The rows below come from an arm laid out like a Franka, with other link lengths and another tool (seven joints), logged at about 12 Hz.
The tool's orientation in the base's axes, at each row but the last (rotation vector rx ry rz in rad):
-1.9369, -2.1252, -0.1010
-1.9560, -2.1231, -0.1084
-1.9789, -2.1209, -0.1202
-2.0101, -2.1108, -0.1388
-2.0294, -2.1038, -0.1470
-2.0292, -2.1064, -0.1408
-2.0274, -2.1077, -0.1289
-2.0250, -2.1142, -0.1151
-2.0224, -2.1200, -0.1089
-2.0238, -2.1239, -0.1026
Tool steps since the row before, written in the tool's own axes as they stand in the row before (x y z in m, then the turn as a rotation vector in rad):
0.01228, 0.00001, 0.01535, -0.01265, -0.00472, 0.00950
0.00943, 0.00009, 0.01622, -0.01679, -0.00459, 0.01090
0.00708, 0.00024, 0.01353, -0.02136, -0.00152, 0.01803
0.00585, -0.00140, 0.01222, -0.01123, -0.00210, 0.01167
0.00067, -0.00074, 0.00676, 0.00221, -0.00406, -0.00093
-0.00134, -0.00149, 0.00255, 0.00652, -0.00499, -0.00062
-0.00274, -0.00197, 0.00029, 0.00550, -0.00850, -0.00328
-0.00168, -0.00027, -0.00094, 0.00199, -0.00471, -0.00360
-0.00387, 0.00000, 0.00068, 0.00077, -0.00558, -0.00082
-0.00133, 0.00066, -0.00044, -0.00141, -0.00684, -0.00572
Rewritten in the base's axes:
-0.00316, 0.01537, -0.01184, -0.00510, -0.01060, -0.01159
-0.00270, 0.01278, -0.01347, -0.00489, -0.01429, -0.01392
-0.00174, 0.00989, -0.01151, -0.00243, -0.01691, -0.02218
-0.00278, 0.00831, -0.01043, -0.00278, -0.00848, -0.01368
-0.00133, 0.00210, -0.00637, -0.00402, 0.00177, 0.00171
-0.00167, -0.00083, -0.00266, -0.00510, 0.00600, 0.00242
-0.00191, -0.00271, -0.00070, -0.00831, 0.00428, 0.00508
-0.00012, -0.00185, 0.00060, -0.00440, 0.00098, 0.00434
0.00008, -0.00365, -0.00144, -0.00549, 0.00028, 0.00146
0.00075, -0.00135, 0.00011, -0.00617, -0.00286, 0.00593

